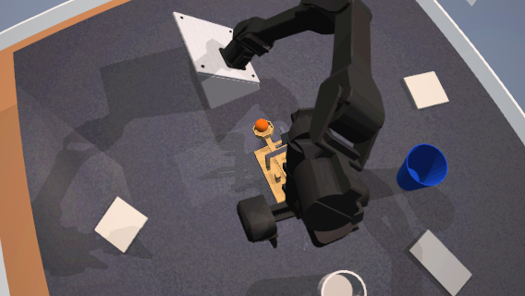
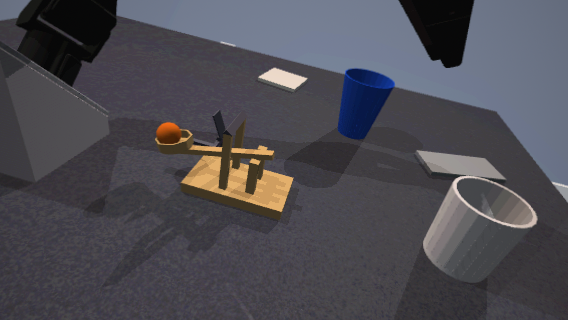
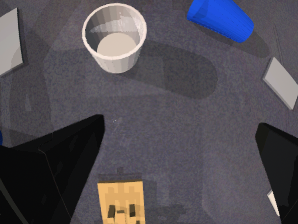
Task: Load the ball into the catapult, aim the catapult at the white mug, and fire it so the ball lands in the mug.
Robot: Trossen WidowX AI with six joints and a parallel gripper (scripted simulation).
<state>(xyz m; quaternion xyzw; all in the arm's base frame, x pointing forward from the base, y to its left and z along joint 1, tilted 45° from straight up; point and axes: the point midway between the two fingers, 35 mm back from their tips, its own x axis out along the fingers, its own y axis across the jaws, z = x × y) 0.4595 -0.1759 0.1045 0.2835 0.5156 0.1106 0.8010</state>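
My gripper tip is now 290 mm past the orange ball, 50 mm to the right of it and 180 mm above it. From my gripper tip the other things lie so: white mug (130 mm ahead, 40 mm to the left, 220 mm below); then catapult (220 mm behind, 70 mm to the left, 190 mm below).
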